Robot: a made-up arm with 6 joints. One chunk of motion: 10 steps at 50 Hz.
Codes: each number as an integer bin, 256 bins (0 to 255) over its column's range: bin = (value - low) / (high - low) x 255, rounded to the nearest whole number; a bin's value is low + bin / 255 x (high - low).
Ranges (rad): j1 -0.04..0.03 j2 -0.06..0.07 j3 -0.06..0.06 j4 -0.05..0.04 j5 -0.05..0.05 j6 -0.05..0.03
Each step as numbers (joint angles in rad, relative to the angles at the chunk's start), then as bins.
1 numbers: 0.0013 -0.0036 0.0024 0.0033 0.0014 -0.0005
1 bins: 150 111 133 151 131 158
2 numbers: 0.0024 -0.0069 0.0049 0.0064 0.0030 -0.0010
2 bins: 154 104 138 160 135 156
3 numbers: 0.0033 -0.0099 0.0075 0.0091 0.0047 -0.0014
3 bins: 158 98 143 167 139 155
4 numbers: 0.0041 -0.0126 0.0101 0.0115 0.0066 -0.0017
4 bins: 161 93 149 174 144 154
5 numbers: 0.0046 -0.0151 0.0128 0.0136 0.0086 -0.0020
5 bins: 162 88 155 180 149 153
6 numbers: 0.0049 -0.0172 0.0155 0.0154 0.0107 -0.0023
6 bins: 164 84 160 185 155 152
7 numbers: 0.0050 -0.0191 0.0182 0.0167 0.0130 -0.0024
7 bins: 164 80 166 189 161 152
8 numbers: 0.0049 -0.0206 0.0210 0.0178 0.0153 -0.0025
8 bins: 164 77 172 192 167 151
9 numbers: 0.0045 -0.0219 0.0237 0.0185 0.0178 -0.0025
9 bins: 162 75 178 194 173 151
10 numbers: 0.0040 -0.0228 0.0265 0.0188 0.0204 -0.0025
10 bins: 160 73 184 195 180 151
